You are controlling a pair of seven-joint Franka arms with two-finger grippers.
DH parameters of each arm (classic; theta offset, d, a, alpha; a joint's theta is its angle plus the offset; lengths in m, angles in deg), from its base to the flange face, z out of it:
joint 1: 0 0.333 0 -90
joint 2: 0 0 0 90
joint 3: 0 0.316 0.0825 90
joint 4: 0 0 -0.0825 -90
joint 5: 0 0.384 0 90
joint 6: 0 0 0.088 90
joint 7: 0 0.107 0 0
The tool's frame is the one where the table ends.
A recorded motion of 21 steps. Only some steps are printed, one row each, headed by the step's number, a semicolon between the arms.
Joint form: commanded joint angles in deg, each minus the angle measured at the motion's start. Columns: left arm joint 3, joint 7, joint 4, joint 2, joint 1, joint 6, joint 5; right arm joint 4, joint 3, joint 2, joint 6, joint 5, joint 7, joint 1.
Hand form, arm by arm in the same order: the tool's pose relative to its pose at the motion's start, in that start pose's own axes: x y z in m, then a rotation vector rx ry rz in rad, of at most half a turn. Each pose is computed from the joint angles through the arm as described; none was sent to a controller.
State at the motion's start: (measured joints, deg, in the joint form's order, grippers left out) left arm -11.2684 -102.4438 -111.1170 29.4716 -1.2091 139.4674 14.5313; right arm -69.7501 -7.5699 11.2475 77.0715 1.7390 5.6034 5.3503
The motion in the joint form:
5: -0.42 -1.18 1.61 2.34 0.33 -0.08 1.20; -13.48 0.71 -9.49 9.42 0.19 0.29 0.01
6: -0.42 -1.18 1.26 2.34 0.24 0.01 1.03; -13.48 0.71 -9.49 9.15 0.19 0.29 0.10
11: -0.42 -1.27 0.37 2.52 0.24 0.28 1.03; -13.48 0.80 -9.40 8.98 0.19 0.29 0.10
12: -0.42 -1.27 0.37 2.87 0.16 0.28 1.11; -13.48 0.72 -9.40 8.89 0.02 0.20 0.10
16: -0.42 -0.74 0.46 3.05 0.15 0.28 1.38; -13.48 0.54 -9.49 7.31 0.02 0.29 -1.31
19: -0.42 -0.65 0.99 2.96 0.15 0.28 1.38; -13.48 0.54 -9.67 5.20 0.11 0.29 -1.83
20: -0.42 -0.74 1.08 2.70 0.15 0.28 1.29; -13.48 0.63 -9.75 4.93 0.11 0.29 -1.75
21: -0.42 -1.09 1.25 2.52 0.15 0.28 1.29; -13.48 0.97 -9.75 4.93 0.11 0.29 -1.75
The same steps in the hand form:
5: -0.0014 0.0049 0.0137 0.0103 0.0032 -0.0062; -0.0305 0.0043 0.0010 0.0347 0.0902 -0.0037
6: -0.0028 0.0029 0.0158 0.0151 0.0011 -0.0058; -0.0310 0.0035 0.0014 0.0341 0.0855 -0.0054
11: -0.0041 -0.0027 0.0232 0.0289 -0.0001 -0.0045; -0.0309 0.0025 0.0025 0.0335 0.0810 -0.0069
12: -0.0053 -0.0036 0.0268 0.0347 -0.0001 -0.0016; -0.0309 0.0036 0.0027 0.0303 0.0798 -0.0068
16: -0.0055 -0.0035 0.0281 0.0355 0.0021 0.0114; -0.0327 0.0193 0.0044 0.0288 0.0543 0.0222
19: -0.0049 0.0001 0.0237 0.0248 0.0022 0.0113; -0.0372 0.0245 0.0061 0.0282 0.0206 0.0305
20: -0.0045 0.0013 0.0203 0.0191 0.0019 0.0079; -0.0383 0.0230 0.0058 0.0279 0.0172 0.0275
21: -0.0041 0.0028 0.0173 0.0130 0.0023 0.0010; -0.0386 0.0198 0.0059 0.0277 0.0171 0.0215

